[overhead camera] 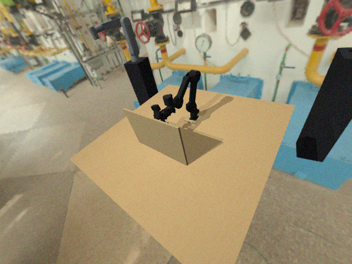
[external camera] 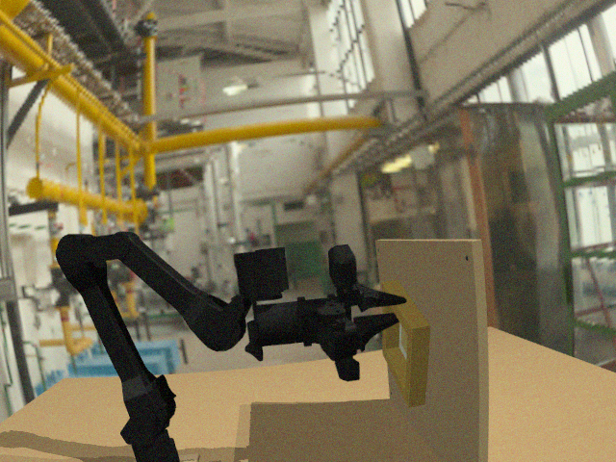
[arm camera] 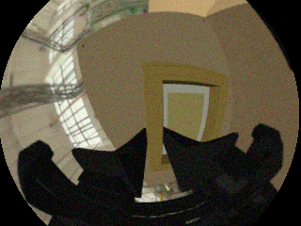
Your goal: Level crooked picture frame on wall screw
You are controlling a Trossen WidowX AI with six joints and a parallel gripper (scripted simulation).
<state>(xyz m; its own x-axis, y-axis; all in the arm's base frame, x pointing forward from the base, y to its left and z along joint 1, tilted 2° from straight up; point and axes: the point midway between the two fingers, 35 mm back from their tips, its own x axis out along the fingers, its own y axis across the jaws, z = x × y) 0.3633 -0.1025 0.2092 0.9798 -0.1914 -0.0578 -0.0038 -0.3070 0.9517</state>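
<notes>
My gripper tip is 5 cm above the yellow picture frame, 1 cm to the right of it and 1 cm short of it. From my gripper tip the other things lie so: tan wall panel 7 cm below, 2 cm ahead, 1 cm to the left.
</notes>
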